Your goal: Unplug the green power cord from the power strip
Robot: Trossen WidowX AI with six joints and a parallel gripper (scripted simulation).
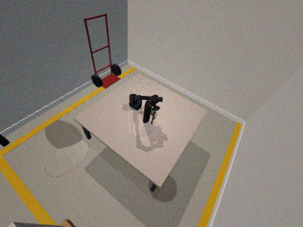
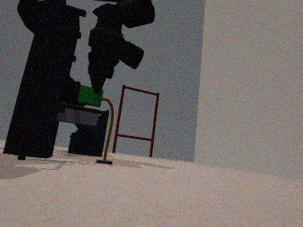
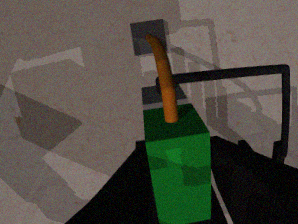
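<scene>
The green plug is 3 cm to the right of my gripper tip.
</scene>
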